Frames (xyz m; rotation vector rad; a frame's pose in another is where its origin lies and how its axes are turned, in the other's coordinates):
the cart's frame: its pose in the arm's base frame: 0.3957 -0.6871 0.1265 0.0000 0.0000 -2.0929
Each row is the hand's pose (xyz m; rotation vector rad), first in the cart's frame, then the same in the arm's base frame.
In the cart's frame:
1: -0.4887 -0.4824 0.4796 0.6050 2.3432 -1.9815
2: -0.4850 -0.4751 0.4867 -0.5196 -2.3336 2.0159
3: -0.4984 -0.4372 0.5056 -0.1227 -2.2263 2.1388
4: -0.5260 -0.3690 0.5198 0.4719 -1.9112 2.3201
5: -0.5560 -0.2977 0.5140 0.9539 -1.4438 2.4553
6: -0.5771 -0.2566 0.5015 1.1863 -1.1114 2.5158
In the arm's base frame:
1: 0.2213 -0.0229 0.6061 -1.7680 -0.4925 0.7665
2: 0.2258 -0.0298 0.6132 -1.7175 -0.5412 0.7455
3: 0.2653 -0.0371 0.6321 -1.4843 -0.7526 0.7474
4: 0.3382 -0.0472 0.6463 -1.0435 -1.0046 0.7588
5: 0.4149 -0.0567 0.6405 -0.5626 -1.1281 0.7648
6: 0.4611 -0.0589 0.6280 -0.2667 -1.1470 0.7748

